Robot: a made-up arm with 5 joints.
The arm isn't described. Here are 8 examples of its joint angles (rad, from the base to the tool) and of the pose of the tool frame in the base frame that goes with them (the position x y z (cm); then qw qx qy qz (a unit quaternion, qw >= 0)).
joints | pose
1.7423 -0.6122 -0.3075 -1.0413 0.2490 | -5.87 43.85 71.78 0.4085 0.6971 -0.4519 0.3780
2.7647 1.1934 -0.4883 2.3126 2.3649 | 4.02 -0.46 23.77 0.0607 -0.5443 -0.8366 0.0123
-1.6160 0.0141 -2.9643 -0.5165 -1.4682 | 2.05 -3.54 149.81 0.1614 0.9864 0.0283 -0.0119
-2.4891 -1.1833 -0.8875 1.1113 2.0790 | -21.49 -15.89 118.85 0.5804 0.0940 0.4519 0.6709
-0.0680 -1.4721 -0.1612 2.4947 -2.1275 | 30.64 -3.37 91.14 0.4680 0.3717 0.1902 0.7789
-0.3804 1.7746 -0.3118 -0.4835 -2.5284 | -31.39 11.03 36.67 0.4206 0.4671 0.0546 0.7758
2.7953 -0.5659 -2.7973 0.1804 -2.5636 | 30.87 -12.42 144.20 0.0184 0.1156 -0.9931 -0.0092
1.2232 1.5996 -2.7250 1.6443 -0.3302 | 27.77 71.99 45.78 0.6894 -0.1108 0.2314 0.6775
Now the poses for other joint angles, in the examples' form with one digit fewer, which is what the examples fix.
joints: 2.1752 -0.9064 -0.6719 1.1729 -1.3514
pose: -24.4 33.3 98.0 0.187 -0.081 0.184 -0.961
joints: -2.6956 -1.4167 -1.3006 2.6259 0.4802
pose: 7.4 2.6 129.7 0.017 0.041 0.020 0.999
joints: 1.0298 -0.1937 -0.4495 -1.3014 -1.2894
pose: 25.2 40.2 58.2 0.225 -0.107 -0.819 0.516
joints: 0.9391 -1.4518 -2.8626 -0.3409 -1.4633
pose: -47.2 -66.3 84.6 0.248 0.188 0.702 0.640
